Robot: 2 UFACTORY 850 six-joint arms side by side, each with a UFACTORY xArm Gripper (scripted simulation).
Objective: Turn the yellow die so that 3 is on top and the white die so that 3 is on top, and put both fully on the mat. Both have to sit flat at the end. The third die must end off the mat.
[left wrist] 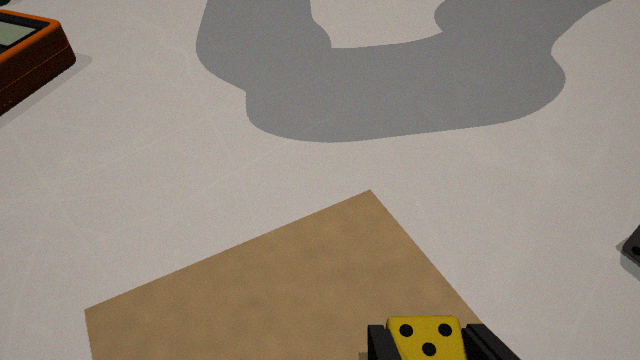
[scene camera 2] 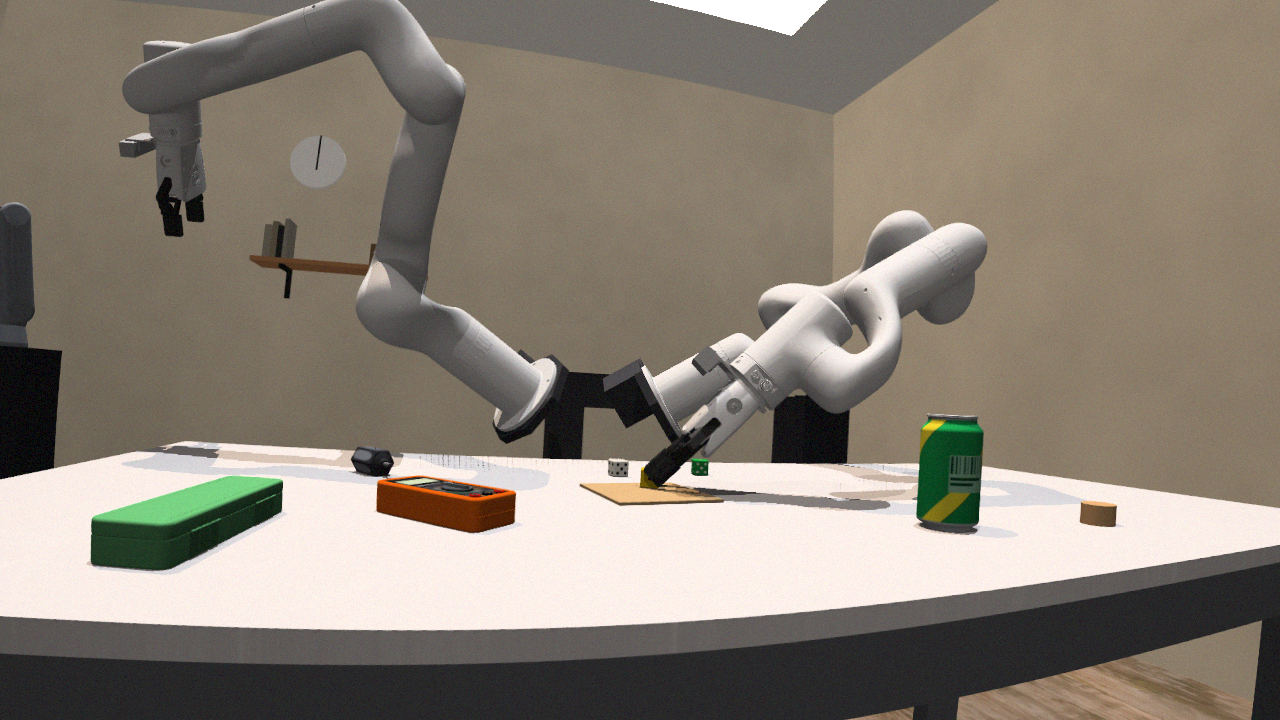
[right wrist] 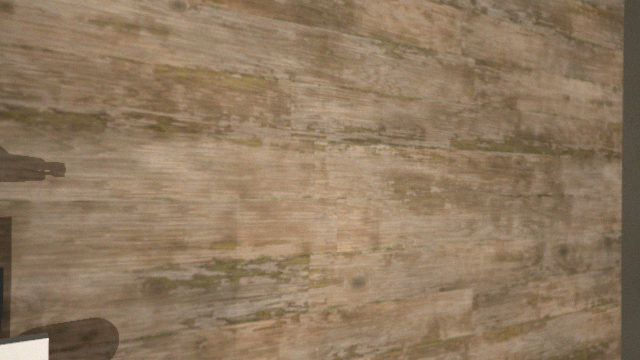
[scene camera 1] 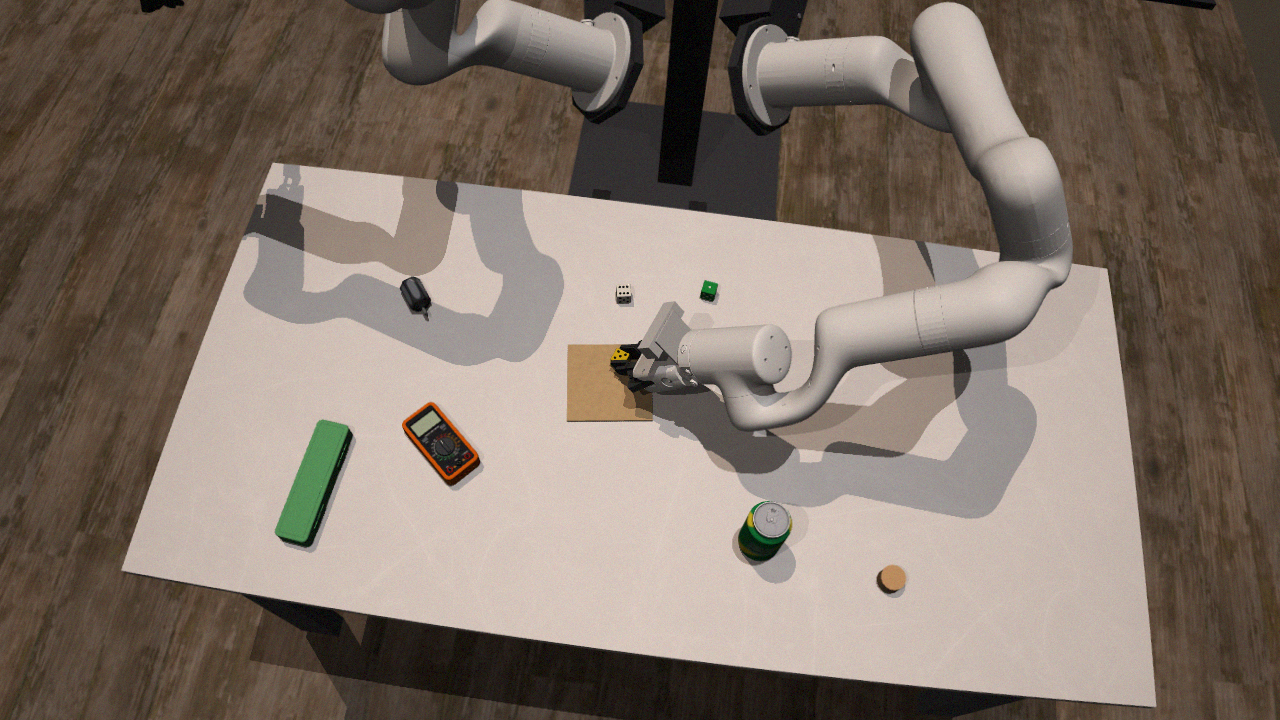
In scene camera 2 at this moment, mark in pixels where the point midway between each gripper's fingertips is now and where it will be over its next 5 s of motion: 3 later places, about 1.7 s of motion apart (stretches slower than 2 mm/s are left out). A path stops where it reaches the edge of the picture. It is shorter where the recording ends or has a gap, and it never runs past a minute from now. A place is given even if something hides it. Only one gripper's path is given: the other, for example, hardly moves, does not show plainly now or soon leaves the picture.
The left gripper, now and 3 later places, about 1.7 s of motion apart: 650, 477; 653, 426; 653, 425; 652, 425
